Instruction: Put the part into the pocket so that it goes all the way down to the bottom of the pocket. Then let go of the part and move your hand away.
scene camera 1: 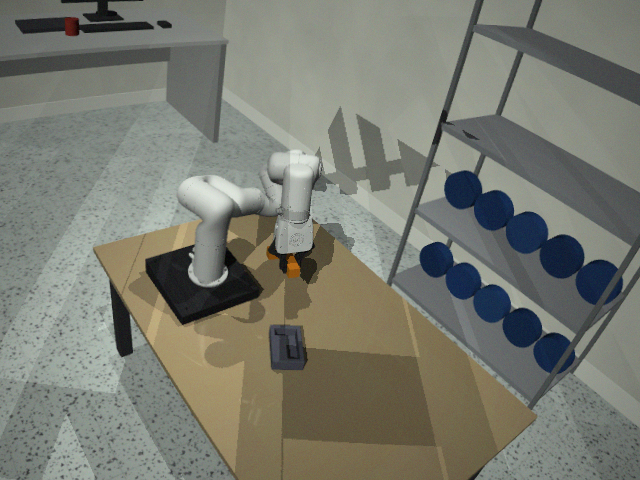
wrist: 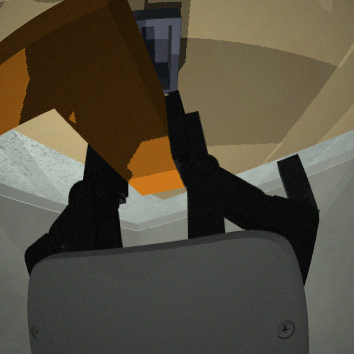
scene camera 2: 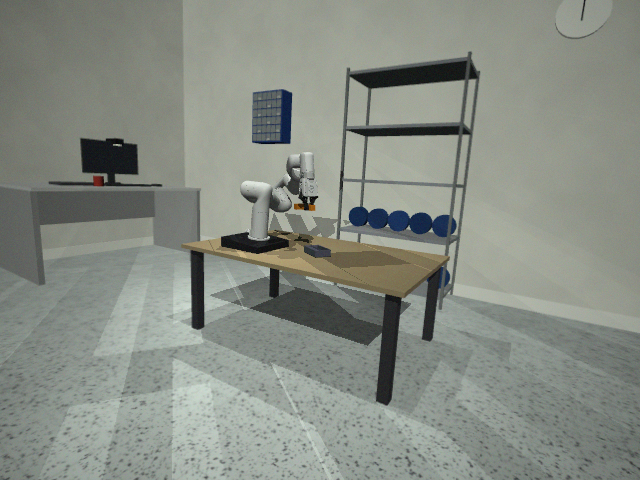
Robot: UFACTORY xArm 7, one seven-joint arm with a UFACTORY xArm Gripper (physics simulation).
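Places are measured from the arm's base along level axes (x right, y down, z ahead), in millimetres.
Pixels of known places: gripper, between the fingertips: (scene camera 1: 289,269) (wrist: 144,118) (scene camera 2: 309,210); arm's base, origin of its link: (scene camera 1: 207,273) (scene camera 2: 258,238).
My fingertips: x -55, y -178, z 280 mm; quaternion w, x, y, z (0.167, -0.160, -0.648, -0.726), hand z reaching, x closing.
Ahead of a thing's pixels: the offset from my fingertips to its middle. Level surfaces: height alone.
The orange part {dx +4, dy -15, dz -27 mm} (scene camera 1: 293,268) (scene camera 2: 299,206) (wrist: 95,80) is a thick, bent piece, apparently L-shaped, partly cut off by the wrist view's left edge. My gripper (scene camera 1: 286,261) (scene camera 2: 309,202) (wrist: 144,118) is shut on it near one end and holds it high above the table, toward the shelf side of the robot base. The dark blue-grey block with the pocket {dx +56, dy +207, dz +81 mm} (scene camera 1: 287,364) (scene camera 2: 323,253) (wrist: 174,60) sits flat on the table, well apart from the part. Its stepped pocket stands open and empty in scene camera 1. In the wrist view the part and a finger cover some of the block.
The black robot base (scene camera 1: 170,289) (scene camera 2: 235,243) stands on the wooden table {dy +225 mm} (scene camera 1: 356,439) (scene camera 2: 356,273), to the left of the block. A metal shelf rack (scene camera 1: 424,170) (scene camera 2: 345,118) with blue discs stands beyond the table. A grey desk (scene camera 1: 195,93) (scene camera 2: 175,217) is farther back at left.
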